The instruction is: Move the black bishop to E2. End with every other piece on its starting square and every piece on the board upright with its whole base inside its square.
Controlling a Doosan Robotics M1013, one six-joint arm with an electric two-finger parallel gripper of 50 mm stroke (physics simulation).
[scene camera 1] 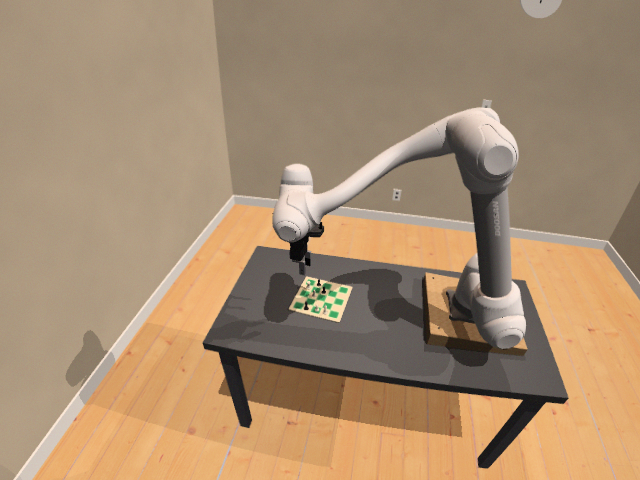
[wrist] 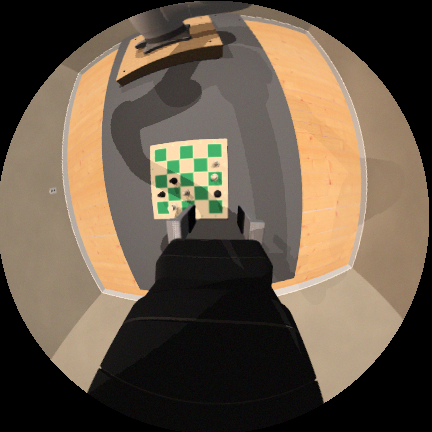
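Observation:
The black piece that looks like the bishop stands apparently upright on the light square in the wrist view's right-hand column, second row from the bottom, which matches E2. Its base looks inside the square; its fine shape is too small to read. The green-and-cream board lies flat on the table. My gripper is open and empty, high above the board's far-left edge in the scene view. The board's small labels are not readable.
A white piece stands on the neighbouring square, another beyond it. Two black pieces and two white ones stand toward the wrist view's left. The wooden base carries the arm.

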